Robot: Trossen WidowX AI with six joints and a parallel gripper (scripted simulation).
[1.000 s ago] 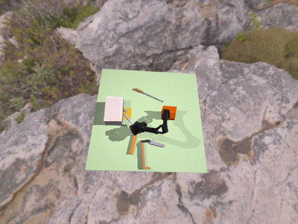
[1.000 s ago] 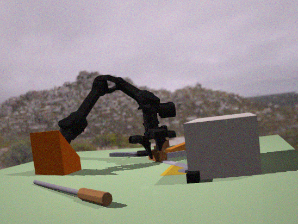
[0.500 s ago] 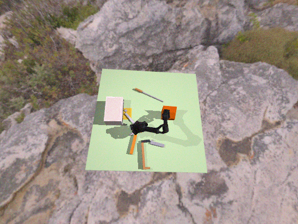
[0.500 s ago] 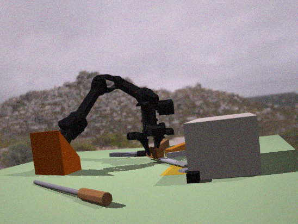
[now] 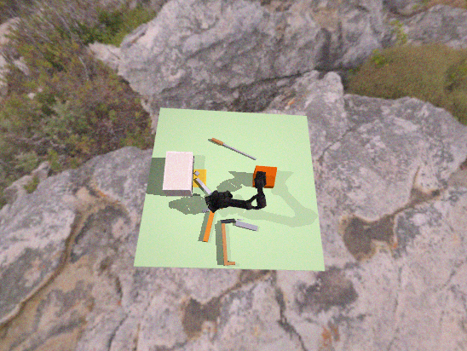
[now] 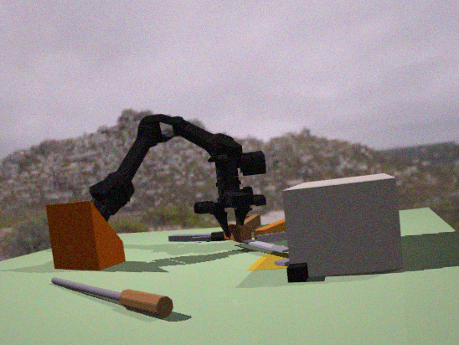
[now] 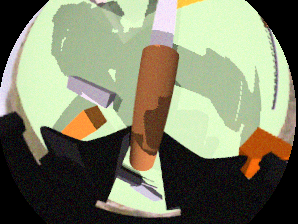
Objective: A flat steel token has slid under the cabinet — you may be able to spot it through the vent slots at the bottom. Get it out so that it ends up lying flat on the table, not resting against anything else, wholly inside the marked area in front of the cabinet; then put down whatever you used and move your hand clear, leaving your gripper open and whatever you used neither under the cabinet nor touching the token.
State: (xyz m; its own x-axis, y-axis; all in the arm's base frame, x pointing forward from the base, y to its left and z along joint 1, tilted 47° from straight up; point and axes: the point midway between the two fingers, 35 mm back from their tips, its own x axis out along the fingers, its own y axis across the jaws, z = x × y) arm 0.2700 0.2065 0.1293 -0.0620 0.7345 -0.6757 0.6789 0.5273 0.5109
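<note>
The grey bar lies 20 cm behind my gripper tip, 13 cm to the left of it and 2 cm below it. From my gripper tip the other things lie so: grey token 24 cm to the right, 21 cm ahead, 2 cm below; orange bar 16 cm to the left, 6 cm ahead, 1 cm below.
</note>
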